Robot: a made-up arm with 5 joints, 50 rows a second.
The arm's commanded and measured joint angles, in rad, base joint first. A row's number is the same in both.
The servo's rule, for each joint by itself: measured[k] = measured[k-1] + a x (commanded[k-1-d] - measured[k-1]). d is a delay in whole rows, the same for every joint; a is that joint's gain. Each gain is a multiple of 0.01, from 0.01 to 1. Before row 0 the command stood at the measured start. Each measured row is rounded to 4 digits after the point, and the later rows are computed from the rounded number. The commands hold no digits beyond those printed.
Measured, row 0:
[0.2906, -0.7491, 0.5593, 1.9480, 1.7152]
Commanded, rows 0 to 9:
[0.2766, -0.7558, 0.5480, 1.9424, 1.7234]
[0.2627, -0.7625, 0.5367, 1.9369, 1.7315]
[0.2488, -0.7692, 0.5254, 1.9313, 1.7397]
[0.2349, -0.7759, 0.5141, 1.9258, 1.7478]
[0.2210, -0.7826, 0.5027, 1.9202, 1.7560]
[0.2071, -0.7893, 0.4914, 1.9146, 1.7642]
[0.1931, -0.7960, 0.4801, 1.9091, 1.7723]
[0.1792, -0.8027, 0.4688, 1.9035, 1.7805]
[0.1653, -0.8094, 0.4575, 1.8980, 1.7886]
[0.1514, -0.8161, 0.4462, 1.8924, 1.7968]
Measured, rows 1 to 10:
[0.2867, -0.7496, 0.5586, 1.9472, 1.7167]
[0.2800, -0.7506, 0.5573, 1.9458, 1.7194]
[0.2713, -0.7521, 0.5554, 1.9438, 1.7231]
[0.2611, -0.7540, 0.5529, 1.9413, 1.7275]
[0.2499, -0.7563, 0.5499, 1.9383, 1.7326]
[0.2379, -0.7589, 0.5464, 1.9350, 1.7383]
[0.2254, -0.7619, 0.5424, 1.9314, 1.7444]
[0.2125, -0.7652, 0.5380, 1.9275, 1.7509]
[0.1993, -0.7687, 0.5332, 1.9234, 1.7577]
[0.1859, -0.7725, 0.5280, 1.9191, 1.7647]
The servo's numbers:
d 0
a 0.28 0.08 0.06 0.14 0.18

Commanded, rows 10 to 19:
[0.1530, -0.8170, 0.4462, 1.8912, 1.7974]
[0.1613, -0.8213, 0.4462, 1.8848, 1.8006]
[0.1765, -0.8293, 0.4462, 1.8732, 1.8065]
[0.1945, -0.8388, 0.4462, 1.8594, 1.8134]
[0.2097, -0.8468, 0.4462, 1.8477, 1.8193]
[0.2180, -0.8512, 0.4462, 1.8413, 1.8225]
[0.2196, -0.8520, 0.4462, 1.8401, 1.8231]
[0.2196, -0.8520, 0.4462, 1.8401, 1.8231]
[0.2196, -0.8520, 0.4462, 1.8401, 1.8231]
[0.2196, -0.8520, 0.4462, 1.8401, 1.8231]
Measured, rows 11 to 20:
[0.1767, -0.7761, 0.5231, 1.9152, 1.7706]
[0.1724, -0.7797, 0.5185, 1.9109, 1.7760]
[0.1735, -0.7837, 0.5142, 1.9056, 1.7815]
[0.1794, -0.7881, 0.5101, 1.8991, 1.7872]
[0.1879, -0.7928, 0.5063, 1.8919, 1.7930]
[0.1963, -0.7975, 0.5027, 1.8848, 1.7983]
[0.2028, -0.8019, 0.4993, 1.8785, 1.8028]
[0.2075, -0.8059, 0.4961, 1.8731, 1.8065]
[0.2109, -0.8096, 0.4931, 1.8685, 1.8095]
[0.2133, -0.8130, 0.4903, 1.8645, 1.8119]

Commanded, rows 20 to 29:
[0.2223, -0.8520, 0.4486, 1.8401, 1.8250]
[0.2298, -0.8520, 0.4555, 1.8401, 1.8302]
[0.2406, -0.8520, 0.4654, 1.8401, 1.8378]
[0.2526, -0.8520, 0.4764, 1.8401, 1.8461]
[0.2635, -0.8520, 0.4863, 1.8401, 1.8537]
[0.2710, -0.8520, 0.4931, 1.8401, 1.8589]
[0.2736, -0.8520, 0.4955, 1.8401, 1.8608]
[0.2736, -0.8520, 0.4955, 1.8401, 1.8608]
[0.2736, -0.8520, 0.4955, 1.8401, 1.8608]
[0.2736, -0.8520, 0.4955, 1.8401, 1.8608]
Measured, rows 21 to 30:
[0.2158, -0.8161, 0.4878, 1.8611, 1.8143]
[0.2197, -0.8190, 0.4859, 1.8582, 1.8172]
[0.2256, -0.8216, 0.4847, 1.8557, 1.8209]
[0.2332, -0.8240, 0.4842, 1.8535, 1.8254]
[0.2417, -0.8262, 0.4843, 1.8516, 1.8305]
[0.2499, -0.8283, 0.4848, 1.8500, 1.8356]
[0.2565, -0.8302, 0.4854, 1.8486, 1.8401]
[0.2613, -0.8319, 0.4860, 1.8474, 1.8438]
[0.2647, -0.8335, 0.4866, 1.8464, 1.8469]
[0.2672, -0.8350, 0.4871, 1.8455, 1.8494]

